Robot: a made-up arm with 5 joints.
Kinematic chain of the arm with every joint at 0, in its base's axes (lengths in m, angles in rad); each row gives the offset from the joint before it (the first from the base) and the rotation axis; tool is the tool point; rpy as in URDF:
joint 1: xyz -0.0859 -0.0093 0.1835 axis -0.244 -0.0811 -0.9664
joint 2: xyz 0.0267 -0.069 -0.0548 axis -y
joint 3: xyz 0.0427 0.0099 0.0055 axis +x
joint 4: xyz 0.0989 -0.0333 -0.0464 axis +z
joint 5: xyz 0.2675 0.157 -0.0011 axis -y
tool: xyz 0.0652 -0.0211 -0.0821 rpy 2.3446 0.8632 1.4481
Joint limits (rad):
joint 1: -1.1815..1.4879
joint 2: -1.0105..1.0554
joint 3: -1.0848..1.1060
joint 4: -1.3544..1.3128
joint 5: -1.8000..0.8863
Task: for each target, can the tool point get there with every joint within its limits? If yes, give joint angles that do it. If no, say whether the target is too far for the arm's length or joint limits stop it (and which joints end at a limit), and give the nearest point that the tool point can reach.
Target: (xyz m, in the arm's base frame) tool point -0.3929 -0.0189 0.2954
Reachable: no: joint limits stop it (at a limit: joint 1, joint 2, joint 4) | nearest point -0.3178 0.0098 0.3566 | short by 0.101 m
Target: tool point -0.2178 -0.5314 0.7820
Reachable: no: too far | nearest point -0.1870 -0.3849 0.5849 | short by 0.248 m
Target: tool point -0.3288 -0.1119 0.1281
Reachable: no: joint limits stop it (at a limit: joint 1, joint 2, joint 4) | nearest point -0.2853 -0.0033 0.0127 | short by 0.164 m
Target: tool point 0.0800 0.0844 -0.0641
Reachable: yes | joints 0.3923 -0.2753 -0.0592 1.0975 -0.9845
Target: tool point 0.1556 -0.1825 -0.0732
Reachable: yes | joints 0.9025 -0.5947 0.3539 0.2140 -1.3612
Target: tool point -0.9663 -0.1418 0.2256
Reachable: no: too far | nearest point -0.5299 -0.3514 -0.0245 | short by 0.545 m
